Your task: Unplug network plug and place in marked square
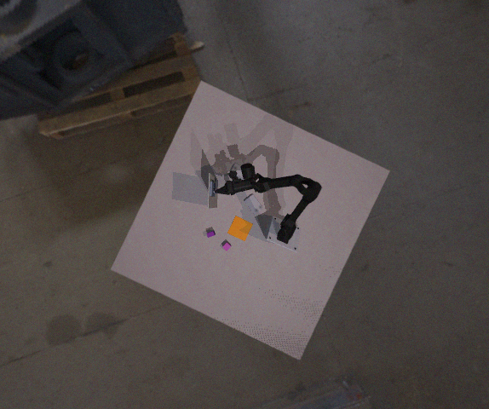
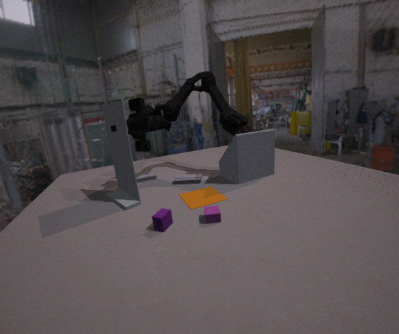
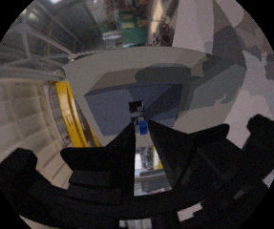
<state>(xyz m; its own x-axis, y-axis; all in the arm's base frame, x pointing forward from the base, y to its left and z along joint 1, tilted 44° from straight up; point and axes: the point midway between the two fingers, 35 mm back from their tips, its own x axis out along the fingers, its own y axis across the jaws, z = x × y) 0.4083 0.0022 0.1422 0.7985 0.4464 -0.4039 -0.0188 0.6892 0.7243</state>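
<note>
Now: the orange marked square 20 cm behind my gripper tip, 14 cm to the left of it and 24 cm below it. From my gripper tip the other things lie so: blue network plug right at my gripper tip; grey upright panel 3 cm ahead, 9 cm below.
</note>
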